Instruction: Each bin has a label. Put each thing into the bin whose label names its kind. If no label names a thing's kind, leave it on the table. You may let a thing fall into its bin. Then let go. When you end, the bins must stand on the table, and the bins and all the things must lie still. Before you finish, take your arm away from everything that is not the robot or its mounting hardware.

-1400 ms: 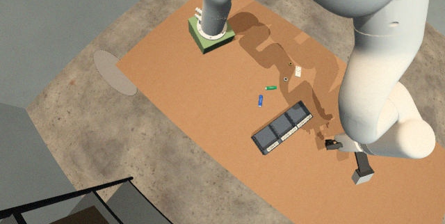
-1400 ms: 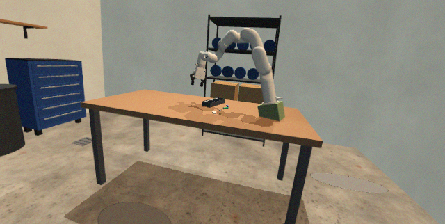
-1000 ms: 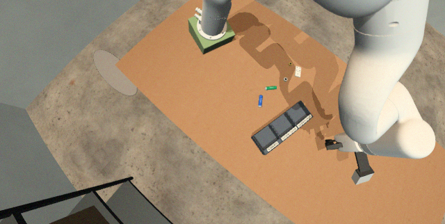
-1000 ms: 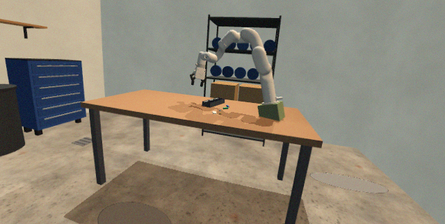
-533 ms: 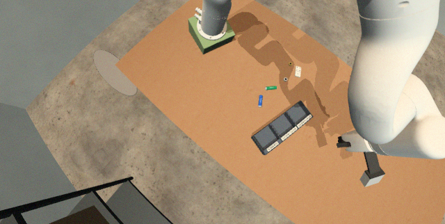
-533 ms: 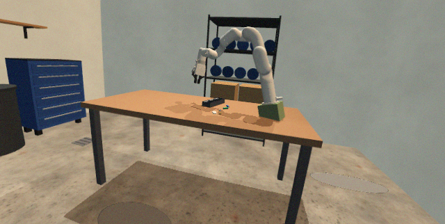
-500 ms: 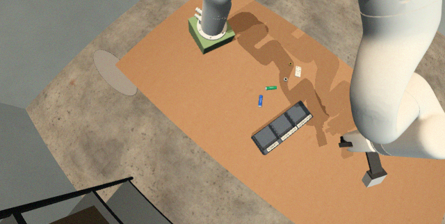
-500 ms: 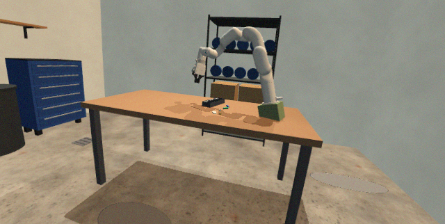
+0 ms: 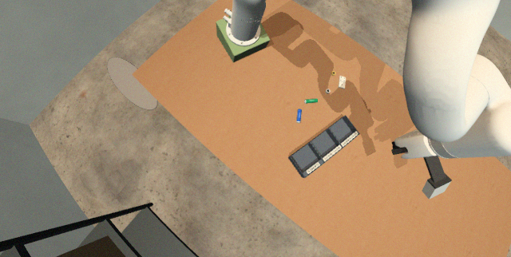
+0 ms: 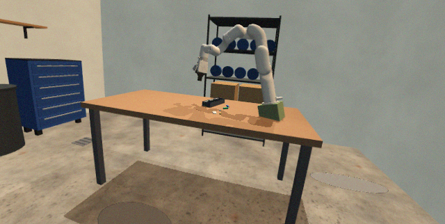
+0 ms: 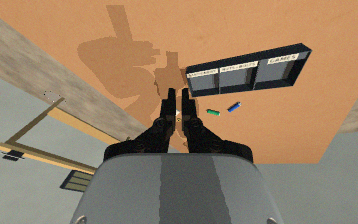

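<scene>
Now: the dark three-part bin 130 mm behind my hand, 50 mm to the right of it and 210 mm below it. Round my hand: blue battery: 260 mm behind, 220 mm below; green battery: 250 mm behind, 80 mm to the left, 220 mm below; metal nut: 210 mm behind, 150 mm to the left, 220 mm below.
</scene>
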